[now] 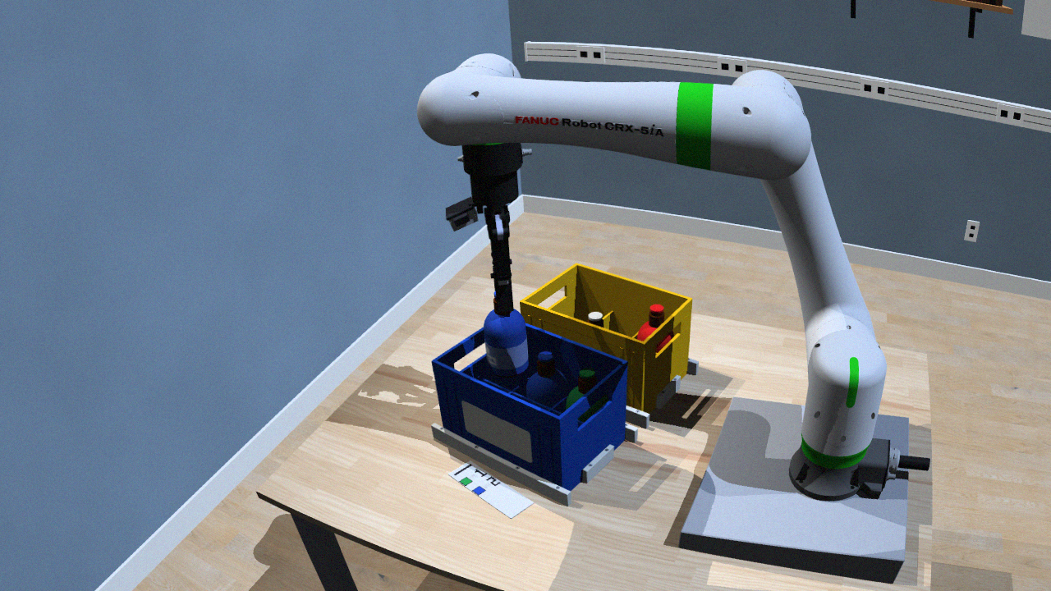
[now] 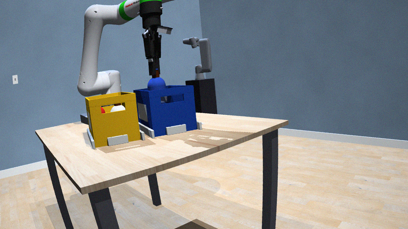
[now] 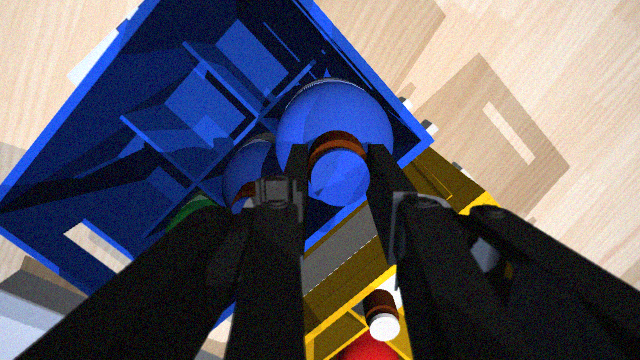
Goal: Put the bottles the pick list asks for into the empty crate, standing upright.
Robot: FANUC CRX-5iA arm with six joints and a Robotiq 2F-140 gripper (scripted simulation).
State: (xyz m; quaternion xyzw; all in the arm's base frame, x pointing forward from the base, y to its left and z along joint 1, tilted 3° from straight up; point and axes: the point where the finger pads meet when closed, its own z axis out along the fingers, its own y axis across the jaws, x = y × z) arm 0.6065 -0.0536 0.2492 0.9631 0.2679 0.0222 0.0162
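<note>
Right now my hand is 180 mm above the blue crate, 70 mm to the right of it and 70 mm past it. Round my hand: green-label bottle: 180 mm below, 170 mm behind, 50 mm to the left; yellow crate: 180 mm below, 170 mm to the right, 130 mm behind; white-label bottle: 180 mm below, 130 mm to the right, 120 mm behind.
</note>
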